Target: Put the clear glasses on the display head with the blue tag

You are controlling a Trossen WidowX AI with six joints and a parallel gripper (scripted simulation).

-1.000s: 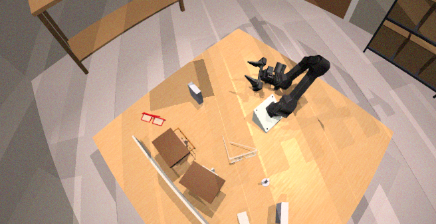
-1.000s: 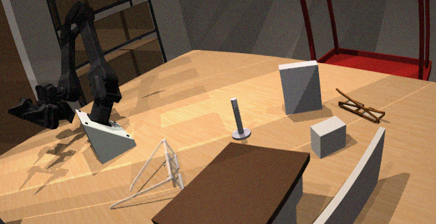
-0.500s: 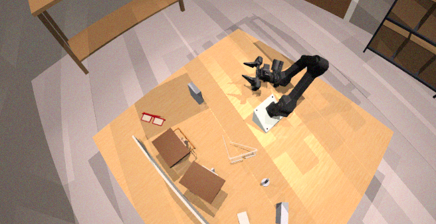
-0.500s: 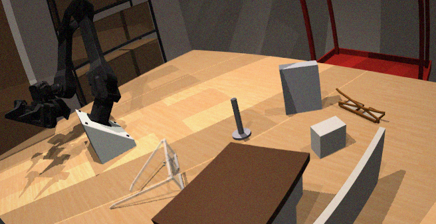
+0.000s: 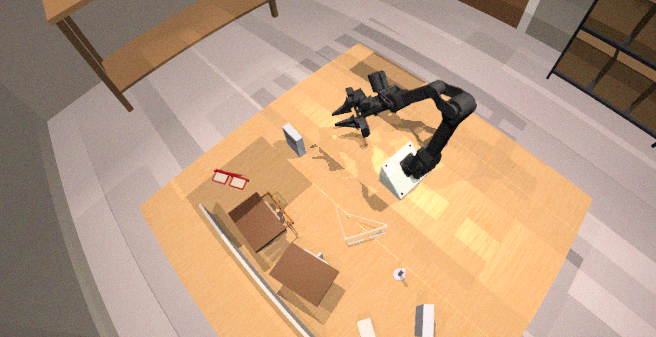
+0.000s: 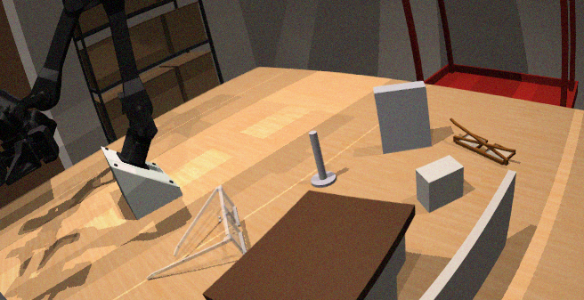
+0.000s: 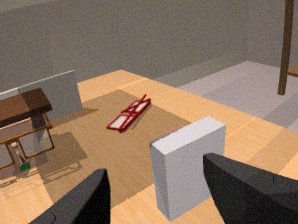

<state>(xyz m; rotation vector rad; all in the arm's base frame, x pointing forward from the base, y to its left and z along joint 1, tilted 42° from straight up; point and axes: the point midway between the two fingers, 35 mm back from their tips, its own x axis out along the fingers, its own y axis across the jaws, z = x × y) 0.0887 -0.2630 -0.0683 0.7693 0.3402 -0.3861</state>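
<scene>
Right now my gripper tip is 160 mm short of the grey post, 490 mm to the right of it and 170 mm above it. Round my gripper tip: long grey bar 510 mm ahead, 200 mm to the left, 140 mm below; then grey cube 360 mm ahead, 540 mm to the left, 160 mm below.
</scene>
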